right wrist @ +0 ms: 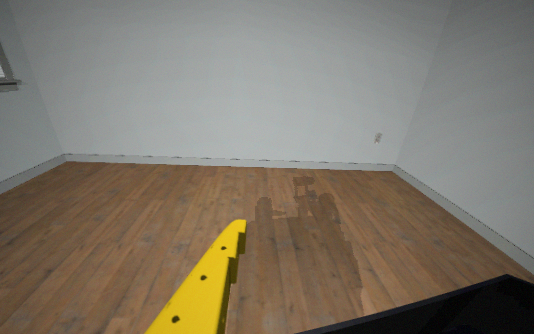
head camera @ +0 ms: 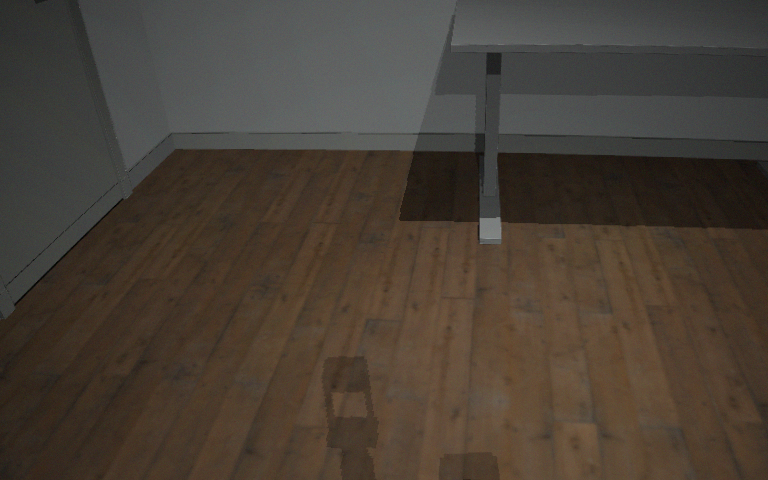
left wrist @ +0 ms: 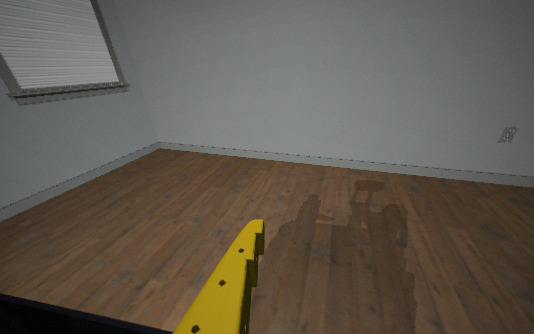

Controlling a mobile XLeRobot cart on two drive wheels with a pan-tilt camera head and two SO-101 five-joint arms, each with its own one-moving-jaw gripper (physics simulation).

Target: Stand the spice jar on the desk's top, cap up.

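Frame: origin at the left arm's base, x ahead, y left, z up, level; metres.
Where they show: left hand, tool point: [left wrist: 263, 232]; right hand, tool point: [right wrist: 246, 232].
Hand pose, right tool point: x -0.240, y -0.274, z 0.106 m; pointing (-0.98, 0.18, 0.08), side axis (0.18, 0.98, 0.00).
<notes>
After its pixels a point has its place.
The desk [head camera: 611, 23] {y -0.838, x 2.027, z -0.055 m} stands at the upper right in the head view, with a pale flat top partly cut off by the frame and a grey leg reaching down to the floor. The spice jar does not show in any of the views. My left gripper [left wrist: 257, 229] shows one yellow notched jaw in the left wrist view and is fully open, with the other jaw out of the picture. My right gripper [right wrist: 240, 228] likewise shows one yellow notched jaw in the right wrist view and is fully open. Both are away from the desk.
The desk's foot [head camera: 489, 230] sticks out on the wooden floor [head camera: 271, 316] {y 0.291, x 1.471, z -0.775 m}. A door [head camera: 50, 135] {y 1.159, x 2.006, z -0.335 m} is at the left of the head view. Walls with baseboards bound the room. A window [left wrist: 57, 45] {y -2.097, x -1.745, z 0.379 m} is at the upper left in the left wrist view. The robot's shadow lies on the floor.
</notes>
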